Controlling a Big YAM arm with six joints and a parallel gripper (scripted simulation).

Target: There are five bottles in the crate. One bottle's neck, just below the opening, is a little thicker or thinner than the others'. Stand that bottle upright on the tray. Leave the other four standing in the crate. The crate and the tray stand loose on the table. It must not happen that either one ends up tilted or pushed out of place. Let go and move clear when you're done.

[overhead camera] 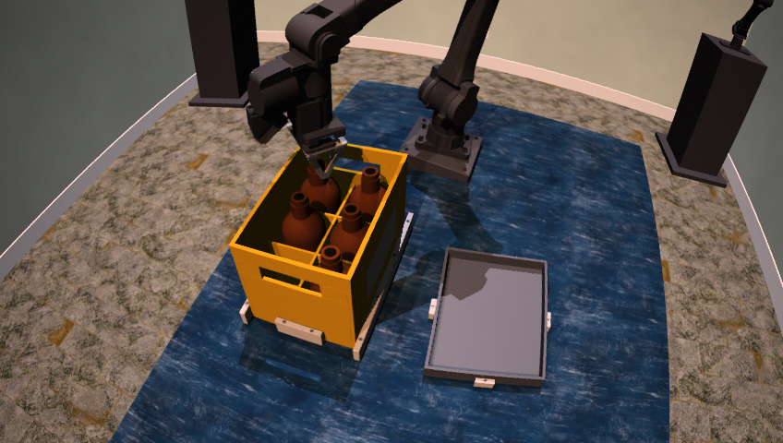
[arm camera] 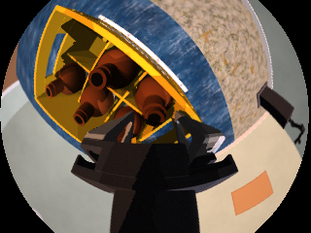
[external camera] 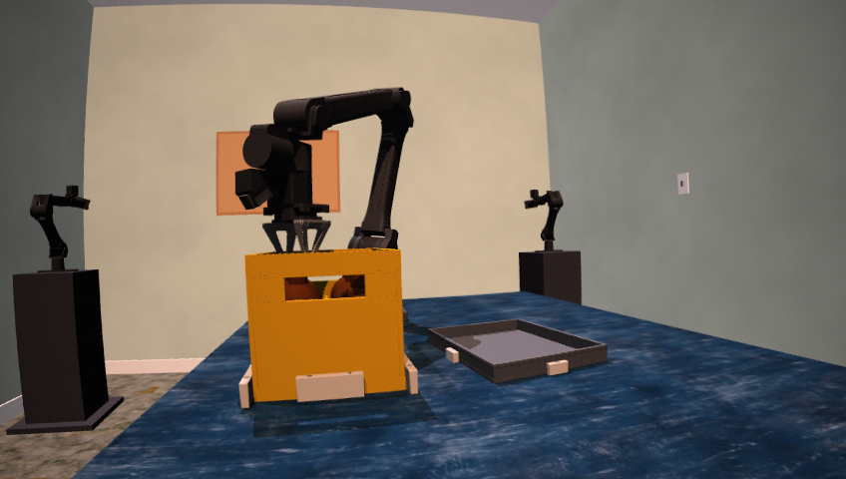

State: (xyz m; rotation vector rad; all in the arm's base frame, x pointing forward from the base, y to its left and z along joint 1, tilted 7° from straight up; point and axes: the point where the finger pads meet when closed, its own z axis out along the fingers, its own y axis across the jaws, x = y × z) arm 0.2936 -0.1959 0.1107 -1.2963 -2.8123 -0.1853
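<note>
Now: the orange crate 9 cm ahead of my hand, 4 cm to the left of it and 8 cm below it. From my hand the other things lie so: dark grey tray (13 cm ahead, 32 cm to the left, 15 cm below).
</note>
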